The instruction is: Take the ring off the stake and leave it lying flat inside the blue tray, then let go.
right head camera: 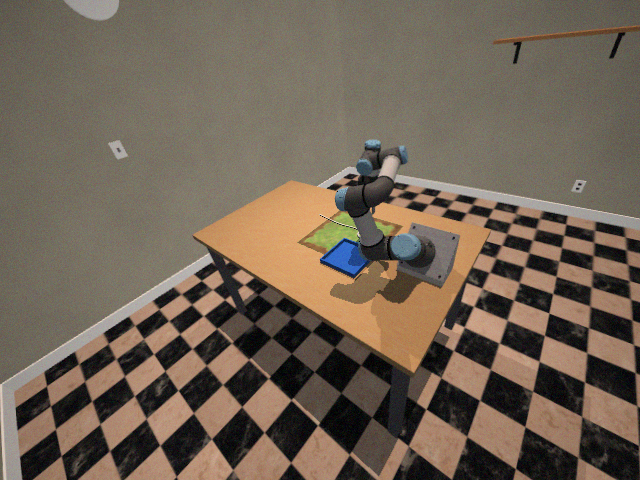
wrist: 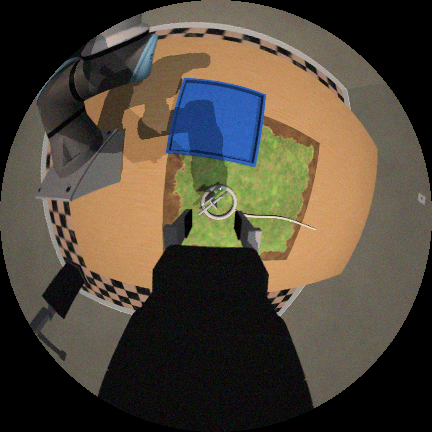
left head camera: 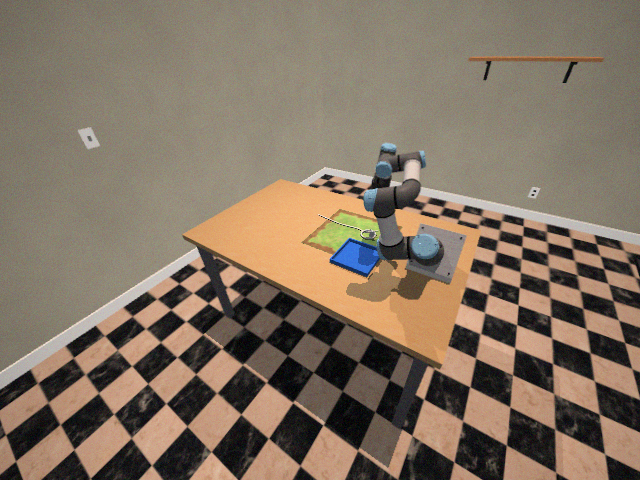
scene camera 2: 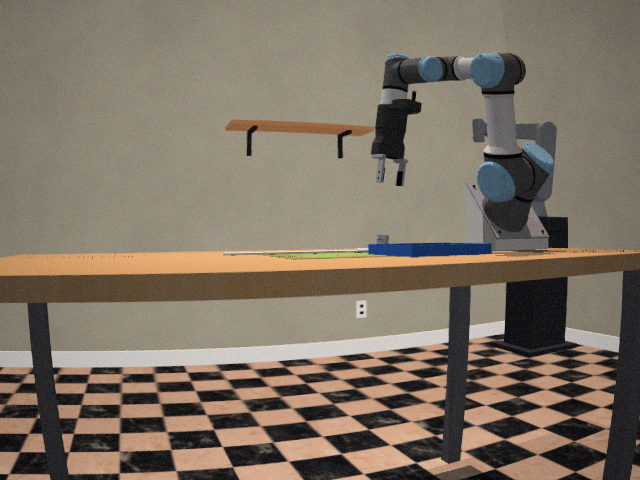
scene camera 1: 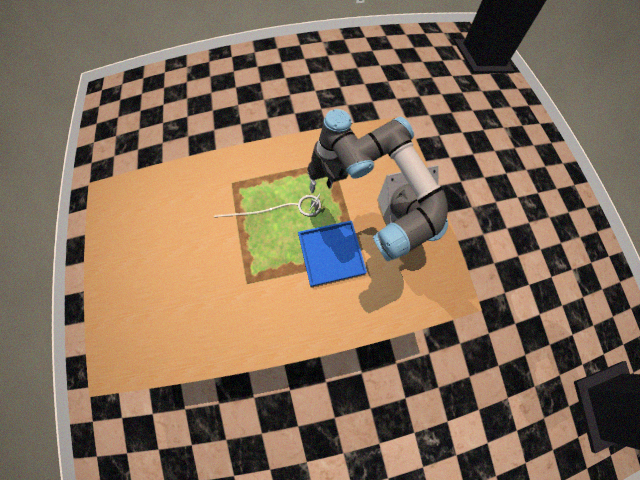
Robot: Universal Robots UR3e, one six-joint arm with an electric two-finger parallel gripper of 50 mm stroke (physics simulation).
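Frame: origin at the arm's base, x ahead, y left, z up, level; millimetres.
Where they show: gripper, fingertip midpoint: [wrist: 212,218] [scene camera 2: 389,184] [scene camera 1: 320,187]; arm's base at its link origin: [right head camera: 418,251] [wrist: 78,153] [scene camera 2: 503,213] [scene camera 1: 407,201].
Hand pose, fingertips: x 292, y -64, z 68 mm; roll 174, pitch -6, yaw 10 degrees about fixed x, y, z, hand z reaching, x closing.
Things, the pixels of their top centre, and the offset from my fingertips. "*": a spot on its surface instead. Level surfaces: height alone.
- pale ring at a spot on its surface: [wrist: 235,202] [scene camera 1: 299,208] [left head camera: 361,232] * 11 mm right, 70 mm ahead, 150 mm down
- grey stake at its top centre: [wrist: 214,204] [scene camera 2: 381,234] [scene camera 1: 313,201] 16 mm right, 17 mm ahead, 118 mm down
- thin white cord at a spot on its surface: [wrist: 280,217] [left head camera: 340,223] * 27 mm right, 210 mm ahead, 155 mm down
- shallow blue tray at its top centre: [scene camera 2: 429,243] [wrist: 219,115] [scene camera 1: 331,251] [right head camera: 348,254] [left head camera: 357,254] 172 mm left, 11 mm back, 138 mm down
- green mat with a brown border, surface height: 159 mm down
- wooden table at its surface level: 159 mm down
The pale ring [wrist: 235,202] [scene camera 1: 298,205] [left head camera: 360,234] lies low around the grey stake [wrist: 212,202] [scene camera 1: 313,205] [scene camera 2: 382,239], whose crossbars overlap the ring's left side in the wrist view. A thin white cord [wrist: 280,217] [scene camera 1: 258,210] [left head camera: 338,223] runs from the ring. The shallow blue tray [scene camera 1: 305,258] [wrist: 261,130] [left head camera: 349,268] [scene camera 2: 429,249] stands apart from the ring and holds nothing. My gripper [scene camera 2: 389,182] [wrist: 212,218] [scene camera 1: 321,187] is open and empty, high above the stake, its fingers pointing down. In the right head view the arm hides most of the ring and stake.
The green mat with a brown border [scene camera 1: 273,237] [wrist: 280,170] lies under the ring, beside the tray. The arm's grey base plate [left head camera: 454,253] [wrist: 107,165] stands near one end of the wooden table [scene camera 1: 170,289]. A wall shelf [scene camera 2: 294,126] shows behind.
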